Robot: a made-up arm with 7 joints.
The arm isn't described. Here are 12 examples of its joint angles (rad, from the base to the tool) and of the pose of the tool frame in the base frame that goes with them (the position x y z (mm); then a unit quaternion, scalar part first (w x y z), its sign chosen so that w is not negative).
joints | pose
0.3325 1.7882 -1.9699 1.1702 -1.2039 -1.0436 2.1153 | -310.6 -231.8 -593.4 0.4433 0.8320 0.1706 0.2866
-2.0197 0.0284 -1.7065 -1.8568 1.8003 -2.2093 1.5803 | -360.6 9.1 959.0 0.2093 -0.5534 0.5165 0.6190
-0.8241 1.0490 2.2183 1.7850 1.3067 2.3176 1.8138 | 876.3 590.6 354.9 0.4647 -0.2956 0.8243 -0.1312
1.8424 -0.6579 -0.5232 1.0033 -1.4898 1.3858 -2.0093 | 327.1 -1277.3 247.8 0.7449 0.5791 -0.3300 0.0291
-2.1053 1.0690 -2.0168 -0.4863 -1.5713 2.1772 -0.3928 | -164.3 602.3 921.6 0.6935 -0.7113 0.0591 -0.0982
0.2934 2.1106 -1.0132 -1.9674 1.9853 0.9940 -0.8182 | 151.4 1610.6 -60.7 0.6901 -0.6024 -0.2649 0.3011
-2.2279 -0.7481 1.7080 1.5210 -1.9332 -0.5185 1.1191 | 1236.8 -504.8 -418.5 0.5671 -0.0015 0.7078 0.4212
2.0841 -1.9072 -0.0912 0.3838 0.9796 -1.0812 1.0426 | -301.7 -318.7 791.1 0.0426 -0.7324 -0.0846 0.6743
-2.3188 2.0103 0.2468 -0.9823 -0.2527 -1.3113 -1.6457 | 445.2 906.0 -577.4 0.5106 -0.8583 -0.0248 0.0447
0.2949 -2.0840 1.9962 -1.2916 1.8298 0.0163 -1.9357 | 686.3 578.1 591.8 0.4004 0.4229 0.8121 0.0378
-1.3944 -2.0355 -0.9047 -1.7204 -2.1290 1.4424 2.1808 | -598.9 -1297.5 -144.6 0.1385 -0.3231 -0.4189 0.8372
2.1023 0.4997 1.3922 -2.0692 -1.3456 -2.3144 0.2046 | -582.6 171.6 -327.9 0.4449 0.1507 0.5849 -0.6613
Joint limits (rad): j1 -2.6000..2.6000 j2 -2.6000..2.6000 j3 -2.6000..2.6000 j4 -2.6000..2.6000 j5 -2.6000..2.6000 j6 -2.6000..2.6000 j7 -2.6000..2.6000
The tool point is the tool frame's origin. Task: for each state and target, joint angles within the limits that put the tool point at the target. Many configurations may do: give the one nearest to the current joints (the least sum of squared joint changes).
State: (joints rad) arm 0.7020 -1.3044 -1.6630 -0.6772 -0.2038 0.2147 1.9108
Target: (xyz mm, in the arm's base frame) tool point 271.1 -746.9 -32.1
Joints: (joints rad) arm 0.7321 -1.4371 -1.9565 -0.6577 -0.0456 0.1684 1.8767
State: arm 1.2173 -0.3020 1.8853 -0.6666 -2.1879 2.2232 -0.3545
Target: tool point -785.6 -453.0 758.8
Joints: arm 1.2579 -0.0130 1.7221 -0.0966 -2.4068 2.0893 -0.4221
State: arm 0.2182 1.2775 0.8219 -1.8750 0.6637 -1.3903 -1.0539
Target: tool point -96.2 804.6 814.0
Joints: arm 0.2052 1.2993 0.5040 -1.8731 0.1754 -1.6719 -1.1048
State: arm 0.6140 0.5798 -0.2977 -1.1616 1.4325 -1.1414 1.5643
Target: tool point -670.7 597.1 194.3
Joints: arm 0.4220 0.9863 -0.2701 -1.3805 1.2776 -1.2020 1.5737
